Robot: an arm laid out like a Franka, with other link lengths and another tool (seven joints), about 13 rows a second.
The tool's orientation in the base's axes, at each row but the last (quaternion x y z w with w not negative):
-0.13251, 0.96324, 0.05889, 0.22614
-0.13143, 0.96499, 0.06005, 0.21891
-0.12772, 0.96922, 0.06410, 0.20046
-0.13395, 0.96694, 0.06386, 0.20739
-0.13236, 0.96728, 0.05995, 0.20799
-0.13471, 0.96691, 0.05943, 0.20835
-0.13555, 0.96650, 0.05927, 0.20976
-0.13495, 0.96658, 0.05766, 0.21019
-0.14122, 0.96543, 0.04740, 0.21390
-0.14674, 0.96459, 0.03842, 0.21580
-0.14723, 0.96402, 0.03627, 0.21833
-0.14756, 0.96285, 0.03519, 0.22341
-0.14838, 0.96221, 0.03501, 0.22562
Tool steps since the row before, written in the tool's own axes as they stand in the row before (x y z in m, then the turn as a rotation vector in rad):
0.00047, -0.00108, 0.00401, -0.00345, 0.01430, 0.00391
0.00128, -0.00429, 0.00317, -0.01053, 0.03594, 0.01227
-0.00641, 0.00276, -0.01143, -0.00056, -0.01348, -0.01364
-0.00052, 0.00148, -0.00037, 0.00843, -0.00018, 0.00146
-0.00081, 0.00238, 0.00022, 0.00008, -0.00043, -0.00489
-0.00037, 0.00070, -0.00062, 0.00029, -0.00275, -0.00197
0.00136, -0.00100, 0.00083, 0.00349, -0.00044, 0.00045
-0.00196, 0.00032, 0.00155, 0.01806, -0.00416, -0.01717
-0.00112, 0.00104, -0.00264, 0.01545, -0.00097, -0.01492
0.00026, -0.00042, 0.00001, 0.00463, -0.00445, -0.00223
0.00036, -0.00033, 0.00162, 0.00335, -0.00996, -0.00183
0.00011, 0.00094, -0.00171, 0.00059, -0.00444, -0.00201
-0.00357, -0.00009, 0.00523, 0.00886, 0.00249, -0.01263
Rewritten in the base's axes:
0.00158, -0.00045, -0.00384, 0.00059, 0.01517, -0.00116
0.00138, -0.00385, -0.00365, 0.00409, 0.03896, -0.00429
0.00068, 0.00206, 0.01321, -0.00090, -0.01520, 0.01167
-0.00011, 0.00147, 0.00065, -0.00679, -0.00187, -0.00486
0.00013, 0.00250, 0.00028, -0.00184, -0.00127, 0.00437
-0.00012, 0.00065, 0.00076, -0.00023, -0.00304, 0.00150
-0.00058, -0.00114, -0.00138, -0.00275, -0.00117, -0.00190
0.00223, 0.00103, -0.00056, -0.02133, -0.01114, 0.00769
-0.00039, 0.00088, 0.00290, -0.01910, -0.00709, 0.00687
-0.00009, -0.00047, -0.00012, -0.00357, -0.00579, -0.00001
0.00045, -0.00019, -0.00162, -0.00065, -0.01065, 0.00015
-0.00109, 0.00064, 0.00149, -0.00002, -0.00466, 0.00154
0.00529, 0.00158, -0.00310, -0.01367, -0.00171, 0.00738

